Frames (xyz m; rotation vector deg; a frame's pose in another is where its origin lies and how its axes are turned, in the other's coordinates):
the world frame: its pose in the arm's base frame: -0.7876 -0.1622 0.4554 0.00 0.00 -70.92
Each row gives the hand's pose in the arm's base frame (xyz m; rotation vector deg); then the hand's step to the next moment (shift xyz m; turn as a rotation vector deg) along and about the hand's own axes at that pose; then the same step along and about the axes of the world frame.
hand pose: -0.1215 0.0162 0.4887 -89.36 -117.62 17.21
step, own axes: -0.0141 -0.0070 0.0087 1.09 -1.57 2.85
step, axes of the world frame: 0.0108 -0.0120 -0.0078 -1.89 -2.55 -1.30
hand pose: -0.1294 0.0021 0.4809 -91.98 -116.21 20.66
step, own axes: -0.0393 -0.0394 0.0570 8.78 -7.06 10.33
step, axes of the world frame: 0.0206 -0.0679 -0.0363 -11.51 -9.64 -2.88
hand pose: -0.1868 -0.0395 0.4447 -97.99 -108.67 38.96
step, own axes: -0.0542 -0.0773 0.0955 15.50 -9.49 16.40
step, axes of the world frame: 0.0231 -0.1303 -0.0229 -19.51 -13.66 -5.66
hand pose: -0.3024 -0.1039 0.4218 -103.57 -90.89 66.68
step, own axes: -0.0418 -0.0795 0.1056 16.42 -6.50 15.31
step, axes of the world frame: -0.0036 -0.1373 0.0191 -19.06 -11.11 -7.73
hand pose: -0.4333 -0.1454 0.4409 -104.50 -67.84 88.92
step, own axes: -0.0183 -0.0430 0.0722 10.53 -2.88 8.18
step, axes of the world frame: -0.0213 -0.0792 0.0260 -11.22 -5.40 -5.56
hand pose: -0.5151 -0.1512 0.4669 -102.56 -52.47 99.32
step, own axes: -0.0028 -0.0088 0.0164 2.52 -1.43 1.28
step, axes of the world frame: -0.0075 -0.0158 0.0071 -3.03 -0.57 -0.73
